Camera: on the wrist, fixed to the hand. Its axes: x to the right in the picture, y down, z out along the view.
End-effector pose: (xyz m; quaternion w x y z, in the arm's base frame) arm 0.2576 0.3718 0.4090 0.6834 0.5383 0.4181 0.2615
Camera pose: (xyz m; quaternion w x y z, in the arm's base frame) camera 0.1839 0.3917 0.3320 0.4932 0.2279 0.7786 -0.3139
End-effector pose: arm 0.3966 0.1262 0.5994 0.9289 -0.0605 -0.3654 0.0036
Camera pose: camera 0.4476 0.0435 0.5514 0.7048 0.4100 -0.2061 -0.5410
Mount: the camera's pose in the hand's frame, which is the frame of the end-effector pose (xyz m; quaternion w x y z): 0.0006 -0.0747 -0.0786 0.7032 0.2251 0.0973 -0.6673
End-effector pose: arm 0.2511 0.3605 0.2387 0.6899 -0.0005 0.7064 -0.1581
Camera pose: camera 0.1582 0.3069 0.2547 0.3110 -0.3011 0.5280 -0.7307
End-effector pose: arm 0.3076 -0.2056 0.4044 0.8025 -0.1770 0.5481 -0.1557
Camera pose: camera 0.2302 -0.2812 0.4114 0.4470 -0.2944 0.3104 -0.7856
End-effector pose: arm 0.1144 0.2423 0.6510 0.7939 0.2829 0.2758 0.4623
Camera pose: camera 0.1028 0.2273 0.5442 0.7762 0.1486 0.5640 -0.2392
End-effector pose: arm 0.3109 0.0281 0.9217 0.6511 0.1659 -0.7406 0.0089
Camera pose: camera 0.4056 -0.0246 0.9191 0.4985 0.7566 -0.3447 -0.2454
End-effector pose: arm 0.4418 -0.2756 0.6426 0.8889 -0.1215 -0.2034 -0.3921
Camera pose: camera 0.4073 -0.3550 0.5773 0.4106 0.2885 -0.2259 -0.8350
